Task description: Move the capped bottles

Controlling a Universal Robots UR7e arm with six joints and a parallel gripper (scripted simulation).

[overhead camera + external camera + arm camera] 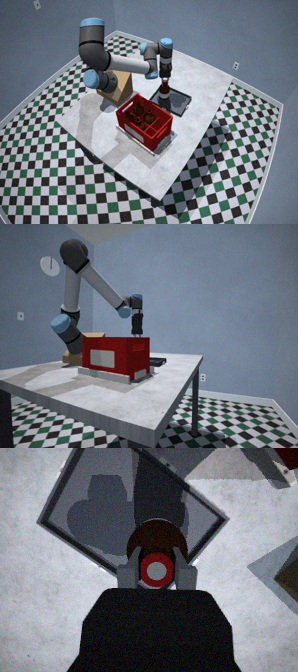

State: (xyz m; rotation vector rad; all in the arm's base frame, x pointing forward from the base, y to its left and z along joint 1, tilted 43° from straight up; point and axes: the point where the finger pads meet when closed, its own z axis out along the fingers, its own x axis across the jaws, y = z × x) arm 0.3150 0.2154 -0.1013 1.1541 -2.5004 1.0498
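My gripper is now 60 mm above the capped bottle. Also, from my hand: dark tray (50 mm ahead, 10 mm to the left, 130 mm below); crate (90 mm ahead, 290 mm to the right, 60 mm below).
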